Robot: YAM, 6 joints.
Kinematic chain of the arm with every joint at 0, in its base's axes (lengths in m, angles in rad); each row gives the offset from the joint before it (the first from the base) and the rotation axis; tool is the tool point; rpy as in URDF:
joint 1: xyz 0 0 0.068 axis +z
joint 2: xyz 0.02 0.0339 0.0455 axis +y
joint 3: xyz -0.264 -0.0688 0 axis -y
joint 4: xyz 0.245 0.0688 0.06 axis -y
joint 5: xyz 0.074 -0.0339 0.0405 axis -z
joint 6: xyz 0.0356 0 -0.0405 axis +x
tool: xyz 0 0 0 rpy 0 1.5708 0
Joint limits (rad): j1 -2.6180..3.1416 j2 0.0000..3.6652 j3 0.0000..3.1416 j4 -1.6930..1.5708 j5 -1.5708..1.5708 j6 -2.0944..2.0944
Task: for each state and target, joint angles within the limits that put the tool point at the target. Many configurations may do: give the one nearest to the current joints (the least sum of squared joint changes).
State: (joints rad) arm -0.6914 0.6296 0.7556 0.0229 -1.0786 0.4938
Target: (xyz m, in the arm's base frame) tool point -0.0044 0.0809 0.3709
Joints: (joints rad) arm -1.0624 0.0000 0.9254 -0.5829 -1.5095 0.4938
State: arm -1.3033 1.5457 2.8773 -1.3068 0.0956 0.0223
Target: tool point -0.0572 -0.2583 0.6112
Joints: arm -1.7686 1.8242 2.8772 -1.0572 0.1498 0.0223
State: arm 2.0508 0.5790 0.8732 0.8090 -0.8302 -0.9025
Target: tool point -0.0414 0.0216 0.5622
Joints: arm 2.0851 0.7621 1.2643 0.8206 -0.7952 -0.9025
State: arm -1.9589 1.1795 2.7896 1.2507 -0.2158 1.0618
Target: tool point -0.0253 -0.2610 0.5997
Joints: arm -1.7081 1.7633 2.0324 1.5708 -0.3038 1.0618
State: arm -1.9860 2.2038 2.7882 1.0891 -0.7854 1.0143
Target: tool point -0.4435 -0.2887 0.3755
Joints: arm -2.6152 2.6019 2.4984 1.3381 -0.8525 1.0143
